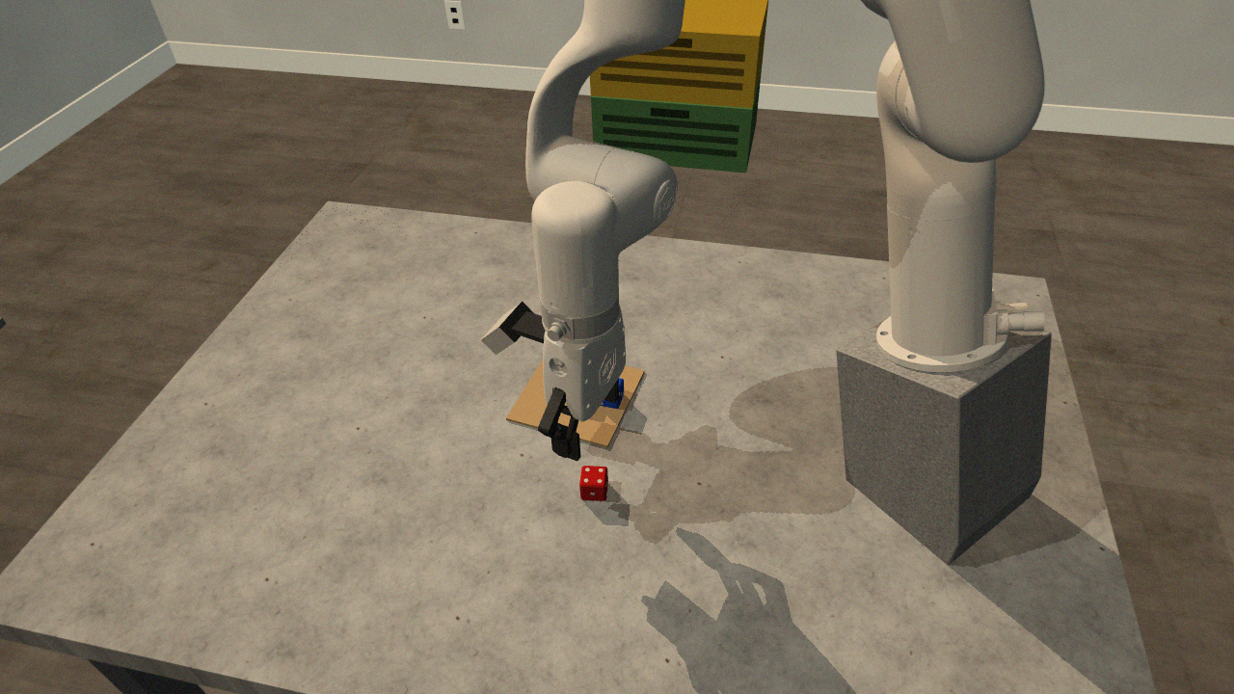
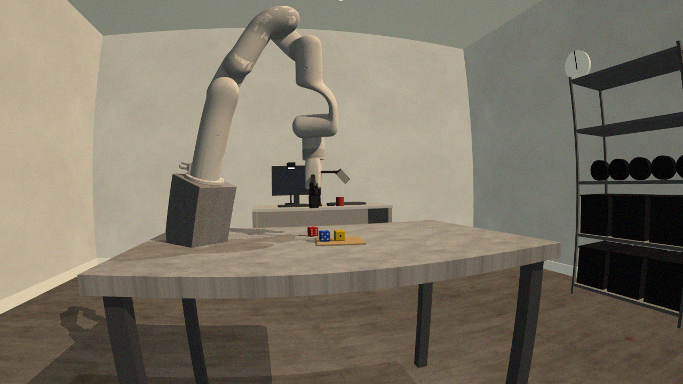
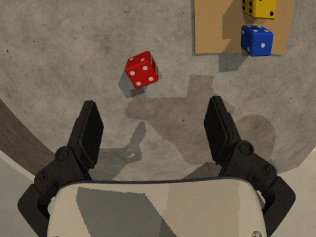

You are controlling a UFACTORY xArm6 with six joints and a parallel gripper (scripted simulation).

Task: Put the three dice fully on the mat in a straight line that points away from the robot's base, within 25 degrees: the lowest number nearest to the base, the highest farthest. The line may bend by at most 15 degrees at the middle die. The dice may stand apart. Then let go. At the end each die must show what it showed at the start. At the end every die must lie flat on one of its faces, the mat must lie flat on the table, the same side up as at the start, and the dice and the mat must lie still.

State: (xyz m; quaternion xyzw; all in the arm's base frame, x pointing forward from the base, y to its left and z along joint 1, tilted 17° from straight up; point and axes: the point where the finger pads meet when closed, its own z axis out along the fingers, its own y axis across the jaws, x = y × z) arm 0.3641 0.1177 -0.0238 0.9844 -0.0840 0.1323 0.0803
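My hand is 90 mm above the red die, 10 mm to the right of it and 10 mm past it. The rest, counted from my hand: yellow die (130 mm to the right, 90 mm below, 60 mm ahead); blue die (130 mm to the right, 90 mm below, 10 mm ahead); mat (130 mm to the right, 110 mm below, 60 mm ahead).
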